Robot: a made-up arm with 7 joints. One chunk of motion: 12 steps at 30 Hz.
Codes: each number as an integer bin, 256 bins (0 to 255) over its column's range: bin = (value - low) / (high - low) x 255, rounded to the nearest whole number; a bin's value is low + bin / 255 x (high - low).
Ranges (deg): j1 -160..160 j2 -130..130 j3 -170.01..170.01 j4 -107..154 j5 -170.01..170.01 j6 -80.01..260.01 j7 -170.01..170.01
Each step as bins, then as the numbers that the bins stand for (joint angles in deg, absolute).
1 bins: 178 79 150 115 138 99 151
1 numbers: 63.37 -49.45 30.00 10.71 14.00 52.00 31.34
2 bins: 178 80 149 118 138 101 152
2 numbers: 63.37 -48.43 28.67 13.78 14.00 54.66 32.67
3 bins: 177 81 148 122 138 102 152
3 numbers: 62.12 -47.41 27.33 17.87 14.00 56.00 32.67
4 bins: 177 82 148 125 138 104 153
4 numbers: 62.12 -46.39 27.33 20.94 14.00 58.66 34.00
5 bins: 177 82 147 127 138 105 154
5 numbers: 62.12 -46.39 26.00 22.99 14.00 60.00 35.34
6 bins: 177 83 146 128 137 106 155
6 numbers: 62.12 -45.37 24.67 24.01 12.67 61.33 36.67
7 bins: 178 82 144 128 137 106 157
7 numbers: 63.37 -46.39 22.00 24.01 12.67 61.33 39.34
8 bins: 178 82 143 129 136 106 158
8 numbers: 63.37 -46.39 20.67 25.04 11.33 61.33 40.67
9 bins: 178 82 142 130 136 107 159
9 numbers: 63.37 -46.39 19.33 26.06 11.33 62.67 42.00
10 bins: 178 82 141 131 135 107 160
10 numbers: 63.37 -46.39 18.00 27.08 10.00 62.67 43.34
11 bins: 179 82 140 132 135 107 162
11 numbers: 64.63 -46.39 16.67 28.11 10.00 62.67 46.00
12 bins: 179 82 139 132 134 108 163
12 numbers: 64.63 -46.39 15.33 28.11 8.67 64.00 47.34
